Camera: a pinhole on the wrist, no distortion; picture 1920 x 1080 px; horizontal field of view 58.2 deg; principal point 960.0 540.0 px. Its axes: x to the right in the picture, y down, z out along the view. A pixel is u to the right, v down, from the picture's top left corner.
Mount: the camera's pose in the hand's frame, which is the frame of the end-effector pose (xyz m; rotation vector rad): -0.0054 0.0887 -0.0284 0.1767 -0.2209 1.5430
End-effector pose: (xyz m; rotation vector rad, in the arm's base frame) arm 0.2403 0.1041 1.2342 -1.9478 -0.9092 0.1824
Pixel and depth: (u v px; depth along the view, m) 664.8 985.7 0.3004
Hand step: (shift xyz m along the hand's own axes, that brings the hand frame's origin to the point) -0.0928 -0.0347 0.2473
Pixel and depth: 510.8 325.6 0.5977
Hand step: 0.0485 -0.2135 0.5127
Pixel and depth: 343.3 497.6 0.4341
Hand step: -0.0102 -0.1706 0.3529
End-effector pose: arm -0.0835 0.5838 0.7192 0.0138 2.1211 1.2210
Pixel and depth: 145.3 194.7 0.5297
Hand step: 0.0809 -0.2886 0.4239
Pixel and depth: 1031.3 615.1 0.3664
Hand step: -0.0322 0.0118 0.3295
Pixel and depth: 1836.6 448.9 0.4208
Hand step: 0.0072 0.1896 0.4331
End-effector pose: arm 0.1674 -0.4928 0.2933 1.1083 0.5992 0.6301
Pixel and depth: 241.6 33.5 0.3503
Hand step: 0.0847 -0.1426 0.2765
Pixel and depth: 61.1 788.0 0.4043
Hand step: -0.0788 -0.2154 0.3083
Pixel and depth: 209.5 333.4 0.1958
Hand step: 0.0109 -0.0434 0.1402
